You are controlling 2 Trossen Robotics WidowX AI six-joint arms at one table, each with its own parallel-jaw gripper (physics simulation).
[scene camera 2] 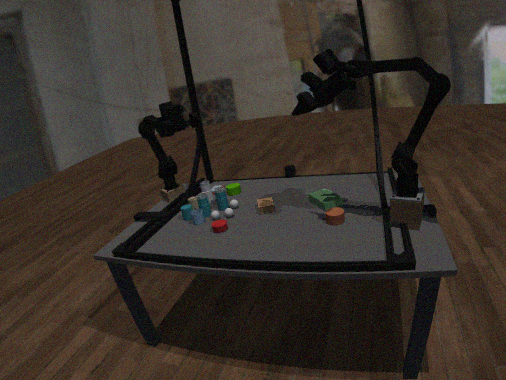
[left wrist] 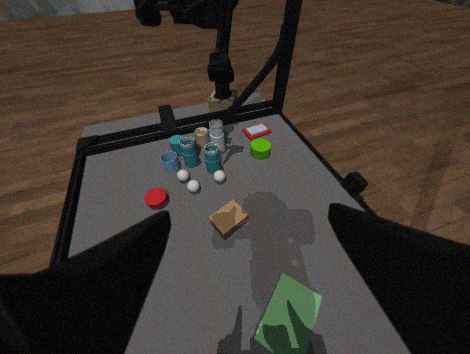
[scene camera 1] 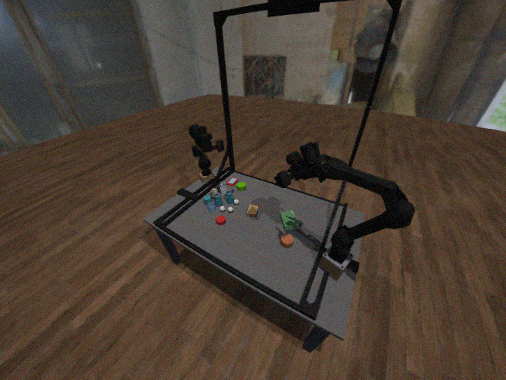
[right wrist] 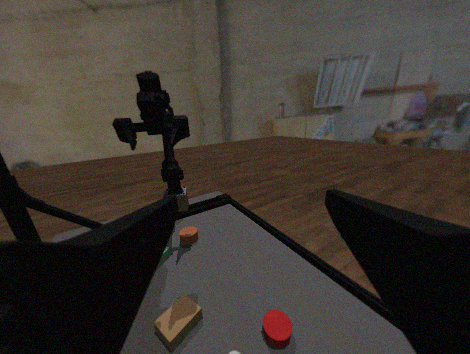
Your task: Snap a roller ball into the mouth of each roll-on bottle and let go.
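Where they show: left gripper, fingertip midpoint: [scene camera 2: 298, 112] [left wrist: 249, 214] [right wrist: 152, 147]; right gripper, fingertip midpoint: [scene camera 2: 189, 122] [left wrist: 160, 15] [scene camera 1: 212, 153] [right wrist: 250, 199]; left arm's base, link origin: [scene camera 2: 407, 192] [scene camera 1: 338, 255] [right wrist: 175, 191]; right arm's base, link origin: [scene camera 2: 171, 187] [left wrist: 222, 94] [scene camera 1: 206, 173].
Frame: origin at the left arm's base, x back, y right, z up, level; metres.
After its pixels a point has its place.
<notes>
Two teal roll-on bottles [left wrist: 189, 154] @(x -0.737, y -0.146, z -0.047 m) [left wrist: 213, 160] @(x -0.705, y -0.074, z -0.044 m) stand upright, with open-looking mouths. A clear bottle [left wrist: 217, 137] @(x -0.795, y -0.064, z -0.034 m) stands upright behind them in the left wrist view. Three white roller balls [left wrist: 183, 175] @(x -0.677, y -0.162, z -0.072 m) [left wrist: 193, 186] @(x -0.635, y -0.129, z -0.072 m) [left wrist: 219, 176] @(x -0.668, y -0.058, z -0.072 m) lie apart on the table in front of the bottles; they also show in scene camera 2 [scene camera 2: 215, 214] @(x -0.676, y -0.176, z -0.076 m) [scene camera 2: 228, 212] @(x -0.637, y -0.144, z -0.077 m) [scene camera 2: 234, 204] @(x -0.668, y -0.071, z -0.081 m). My left gripper [left wrist: 249, 214] @(x -0.356, y -0.010, z 0.261 m) is open and empty, high above the table and well away from bottles and balls. My right gripper [right wrist: 250, 199] @(x -0.750, y -0.137, z 0.276 m) is open and empty, raised above the table's left side in the scene views.
Beside the bottles are a teal cylinder [left wrist: 176, 145] @(x -0.792, y -0.196, z -0.058 m), a blue cup [left wrist: 170, 162] @(x -0.720, y -0.203, z -0.061 m) and a tan cylinder [left wrist: 201, 136] @(x -0.830, y -0.119, z -0.055 m). A red disc [left wrist: 156, 198] @(x -0.603, y -0.224, z -0.076 m), wooden block [left wrist: 229, 219] @(x -0.531, y -0.031, z -0.072 m), green block [left wrist: 290, 310] @(x -0.345, y 0.076, z -0.072 m), lime cylinder [left wrist: 260, 149] @(x -0.770, y 0.070, z -0.067 m), red-edged tray [left wrist: 247, 135] @(x -0.881, y 0.038, z -0.098 m) and orange cylinder [scene camera 2: 335, 216] @(x -0.230, y -0.081, z -0.070 m) stand around. Black frame posts rise at the edges.
</notes>
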